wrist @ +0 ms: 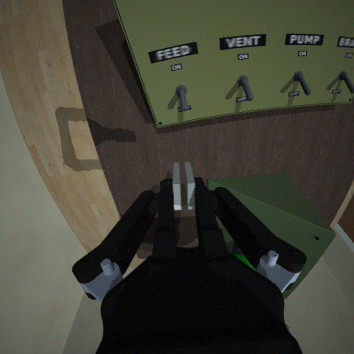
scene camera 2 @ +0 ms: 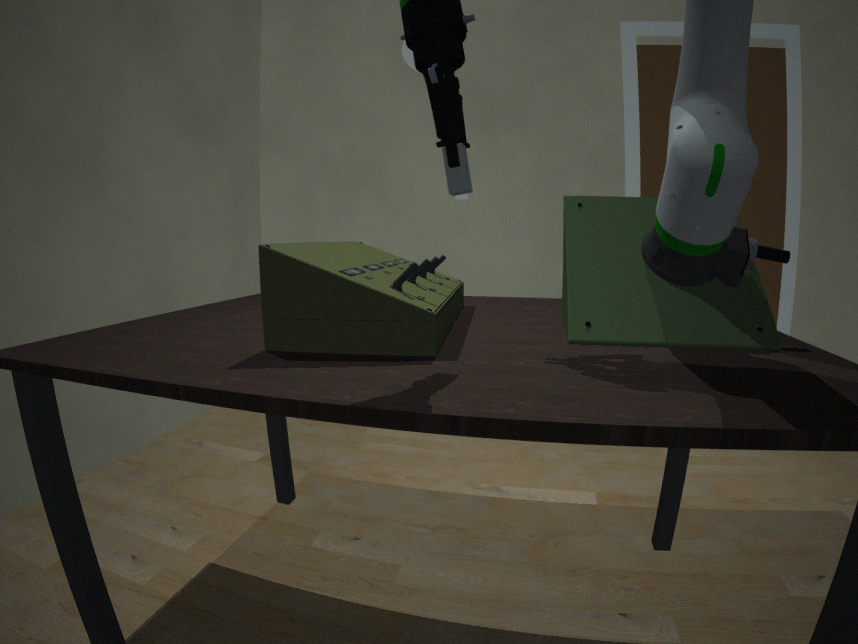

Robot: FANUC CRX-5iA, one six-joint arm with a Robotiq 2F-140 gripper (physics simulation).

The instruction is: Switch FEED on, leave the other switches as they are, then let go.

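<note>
The olive-green switch console stands on the table. In the wrist view the FEED switch is the leftmost; its lever leans down toward the label below it, away from ON. The levers of VENT, PUMP and BRAKE, partly cut off at the right, also lean down. My gripper is shut with a thin gap between its fingertips, holding nothing. It is in the air, above and to the right of the console in the scene view, apart from the levers.
A green sloped block stands on the dark table, to the right of the console in the scene view. The arm's grey base is mounted at that block. A brown door is in the wall behind.
</note>
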